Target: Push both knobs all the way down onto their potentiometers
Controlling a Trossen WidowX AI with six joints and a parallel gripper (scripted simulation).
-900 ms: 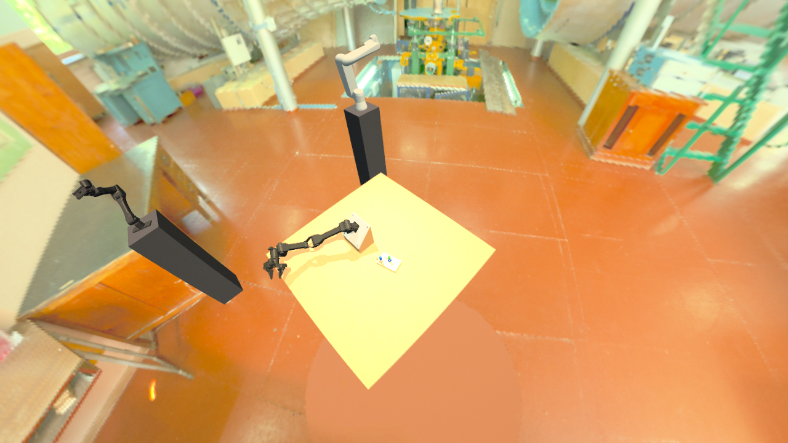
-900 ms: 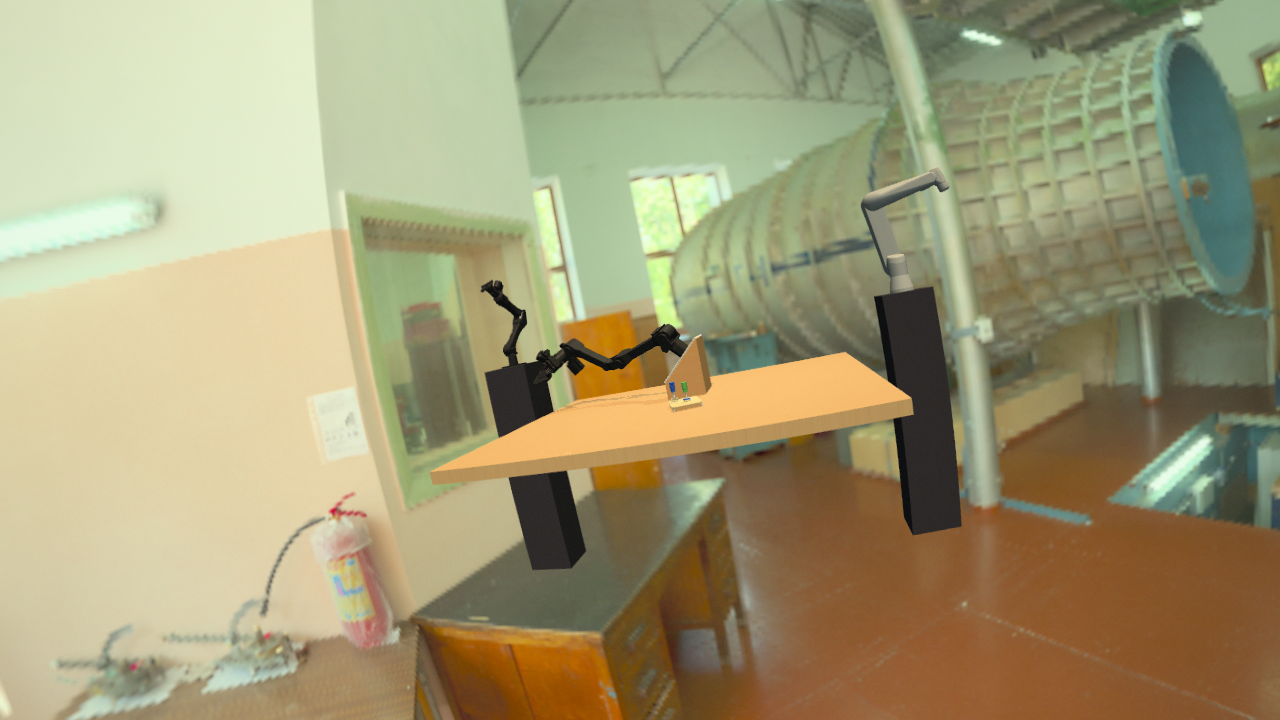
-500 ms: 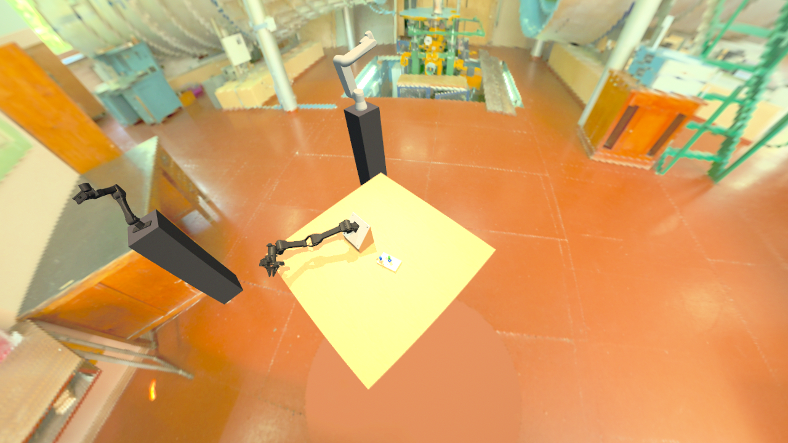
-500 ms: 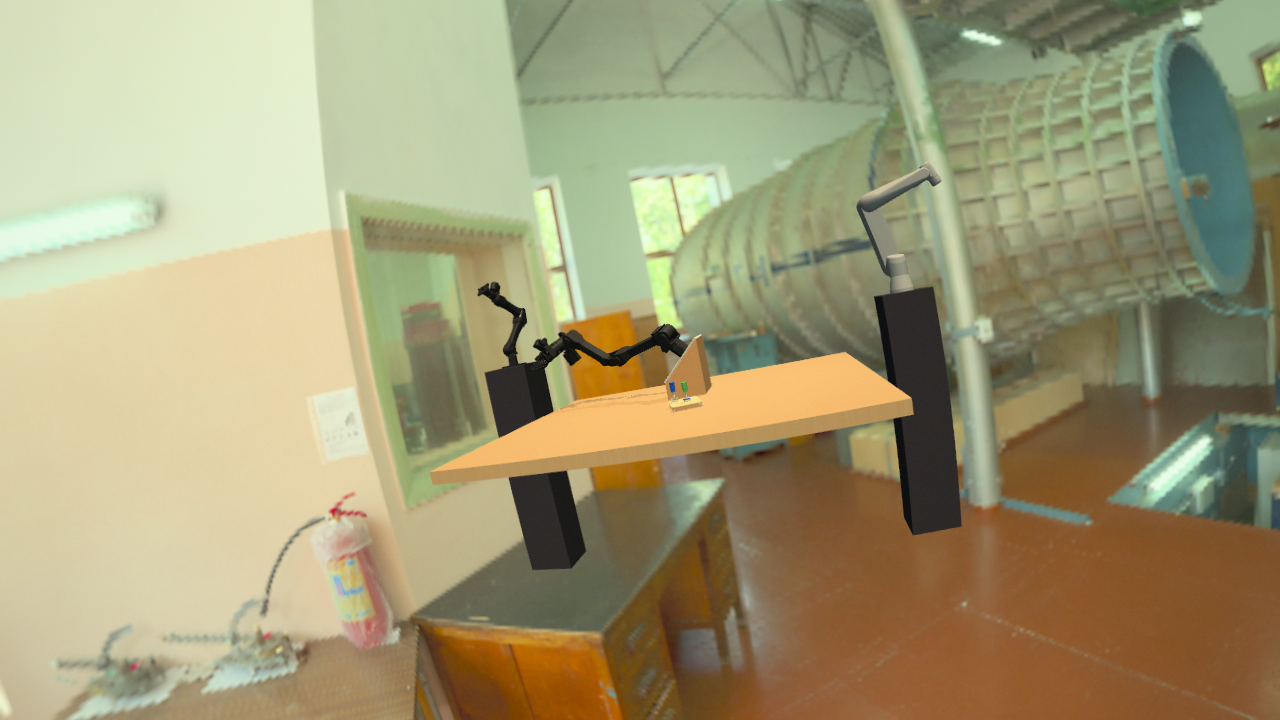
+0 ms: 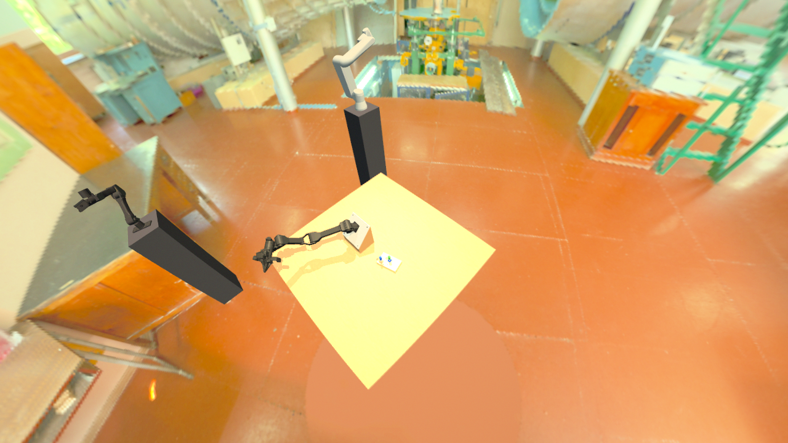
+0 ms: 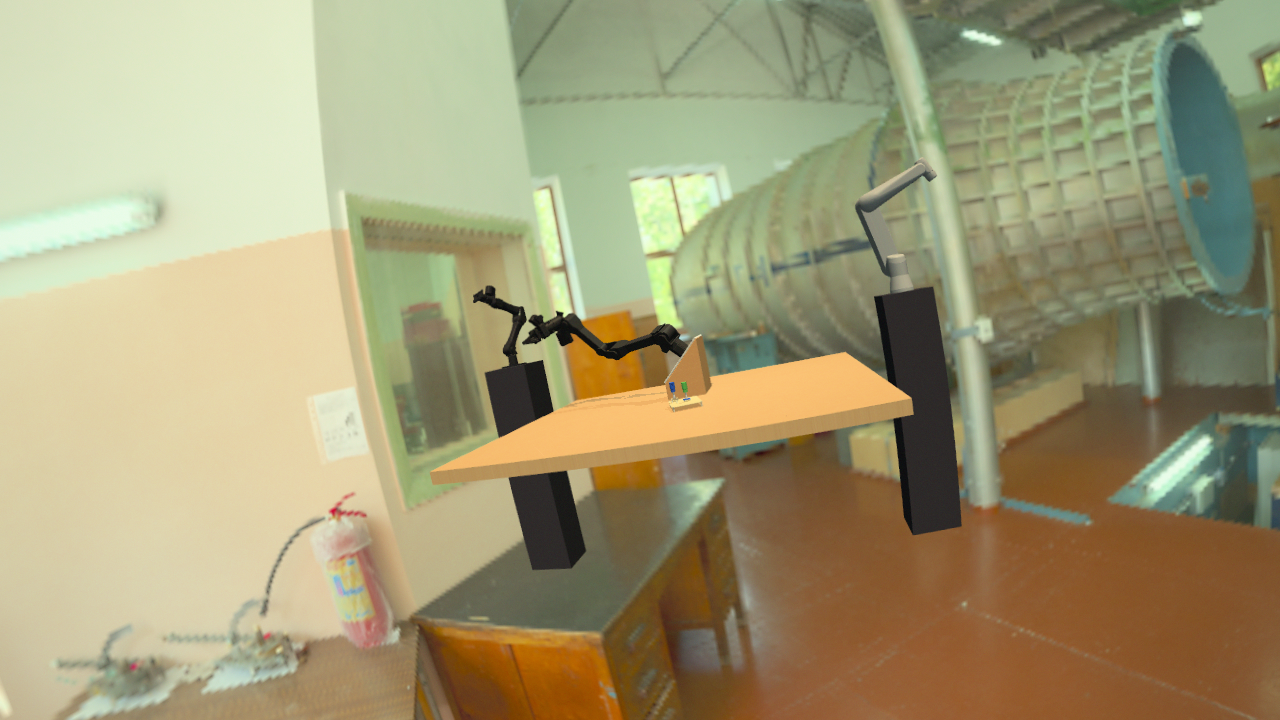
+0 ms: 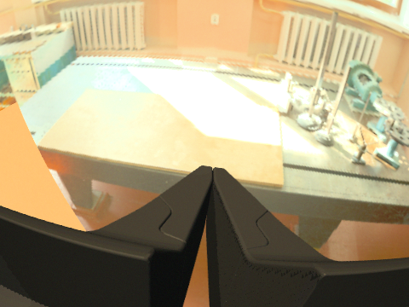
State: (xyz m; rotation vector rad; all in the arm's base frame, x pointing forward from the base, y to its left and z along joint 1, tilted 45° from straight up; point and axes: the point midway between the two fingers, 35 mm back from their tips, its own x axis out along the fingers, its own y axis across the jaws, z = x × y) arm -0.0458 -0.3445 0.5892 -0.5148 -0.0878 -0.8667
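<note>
My gripper tip is now 310 mm short of the blue knob, 670 mm to the right of it and 250 mm above it. The rest, counted from my gripper tip: green knob: 350 mm ahead, 720 mm to the left, 260 mm below.
</note>
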